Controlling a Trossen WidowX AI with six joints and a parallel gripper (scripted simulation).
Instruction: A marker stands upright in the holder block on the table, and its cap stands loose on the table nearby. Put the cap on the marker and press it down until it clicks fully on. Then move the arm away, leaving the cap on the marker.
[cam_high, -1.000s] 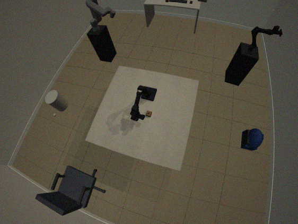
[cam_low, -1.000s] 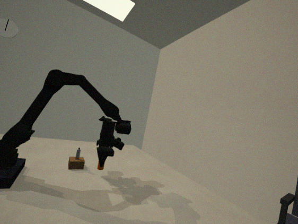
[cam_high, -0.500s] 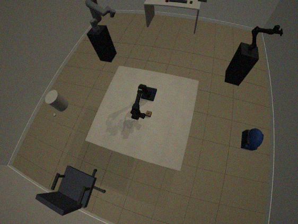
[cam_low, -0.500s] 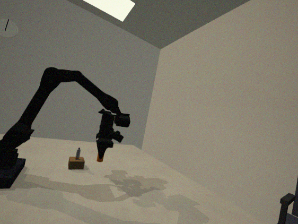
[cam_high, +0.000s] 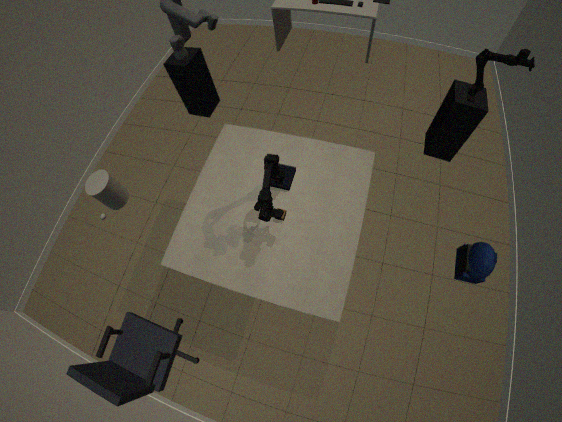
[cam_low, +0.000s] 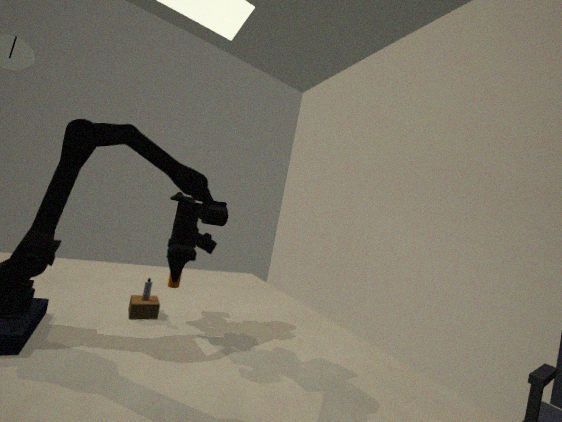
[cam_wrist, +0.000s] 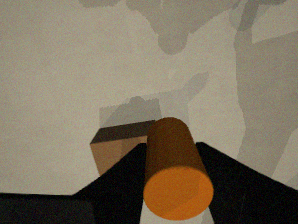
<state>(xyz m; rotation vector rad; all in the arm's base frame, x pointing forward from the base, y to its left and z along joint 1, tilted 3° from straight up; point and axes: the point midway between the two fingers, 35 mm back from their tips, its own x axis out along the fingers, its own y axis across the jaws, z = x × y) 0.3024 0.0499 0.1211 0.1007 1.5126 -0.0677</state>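
Right now the brown holder block is 6 cm behind my gripper tip, 4 cm to the left of it and 9 cm below it. The rest, counted from my gripper tip: orange cap 1 cm above.
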